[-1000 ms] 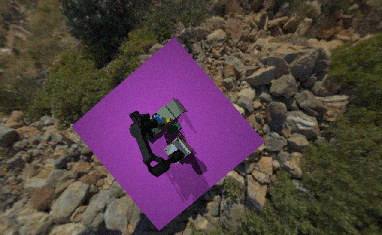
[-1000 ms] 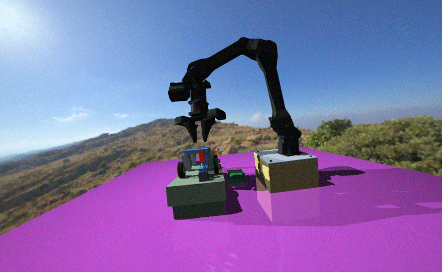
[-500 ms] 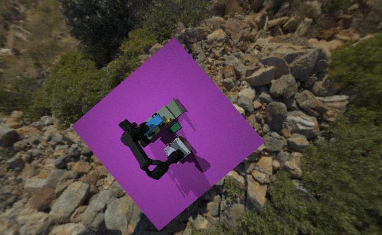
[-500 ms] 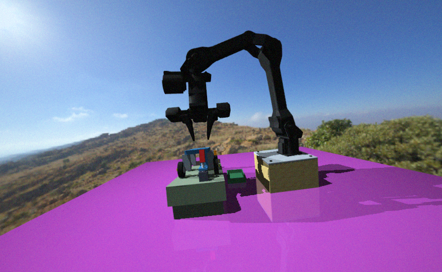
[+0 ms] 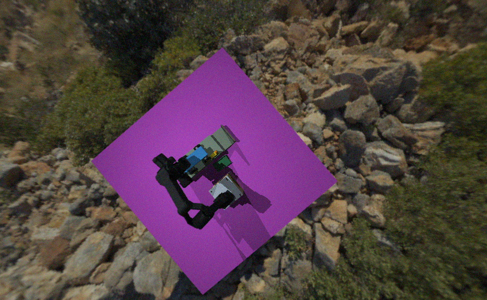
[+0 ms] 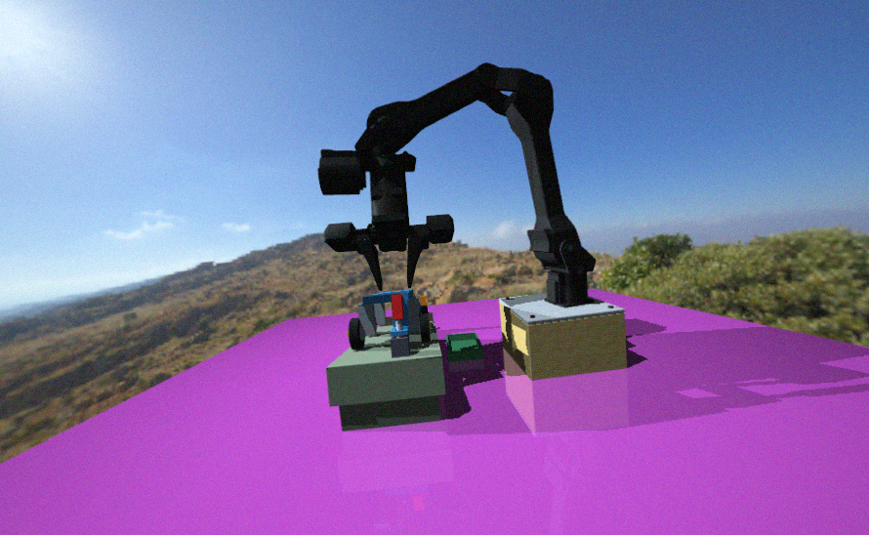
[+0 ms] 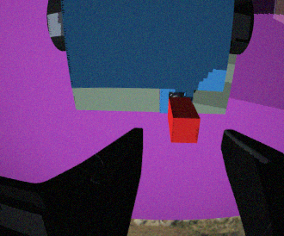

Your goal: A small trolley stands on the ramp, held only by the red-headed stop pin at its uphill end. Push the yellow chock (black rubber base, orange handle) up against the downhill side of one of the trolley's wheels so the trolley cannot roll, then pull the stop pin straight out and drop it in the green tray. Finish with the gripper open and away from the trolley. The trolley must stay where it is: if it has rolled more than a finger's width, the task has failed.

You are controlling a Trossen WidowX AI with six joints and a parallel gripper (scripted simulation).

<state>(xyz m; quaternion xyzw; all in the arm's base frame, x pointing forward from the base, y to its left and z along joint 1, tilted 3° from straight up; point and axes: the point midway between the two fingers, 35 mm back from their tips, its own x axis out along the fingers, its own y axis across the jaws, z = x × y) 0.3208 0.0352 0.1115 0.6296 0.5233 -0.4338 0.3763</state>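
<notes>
The red-headed stop pin lies 1 cm to the left of my gripper tip and 5 cm below it. The rest, counted from my gripper tip: grey-green ramp: 11 cm to the right, 13 cm below; then trolley: 10 cm to the right, 6 cm below; then yellow chock: 7 cm behind, 20 cm to the right, 9 cm below.
</notes>
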